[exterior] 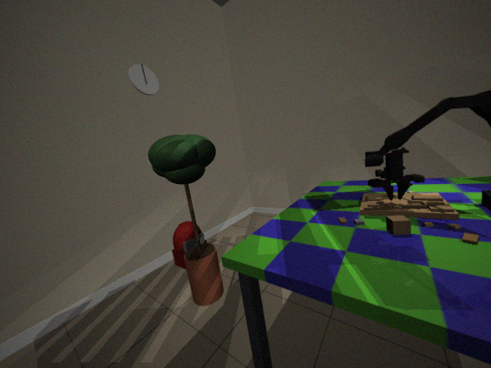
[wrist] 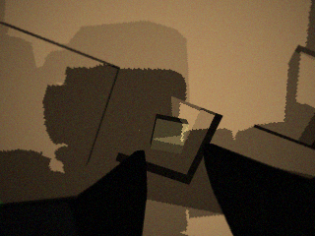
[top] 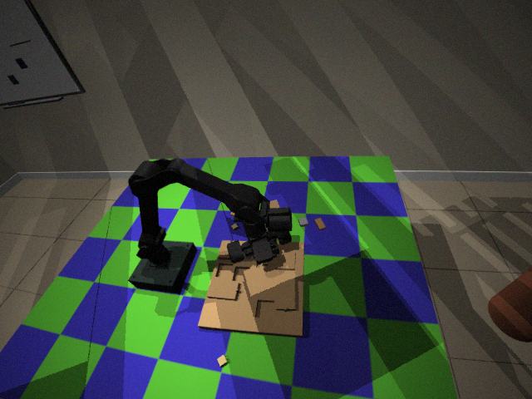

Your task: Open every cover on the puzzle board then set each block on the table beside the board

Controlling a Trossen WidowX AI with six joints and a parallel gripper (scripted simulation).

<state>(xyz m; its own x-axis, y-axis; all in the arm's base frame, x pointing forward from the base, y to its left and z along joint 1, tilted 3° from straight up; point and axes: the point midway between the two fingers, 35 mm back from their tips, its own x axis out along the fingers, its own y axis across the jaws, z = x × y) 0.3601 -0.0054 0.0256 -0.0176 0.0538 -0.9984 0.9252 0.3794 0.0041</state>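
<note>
Now: gripper tip 50 mm to the left of the tan puzzle board, 30 mm past it and 30 mm above it. From my gripper tip the other things lie so: brown cube: 230 mm to the left, 20 mm below, 20 mm ahead; orange block: 200 mm ahead, 160 mm to the left, 40 mm below.
</note>
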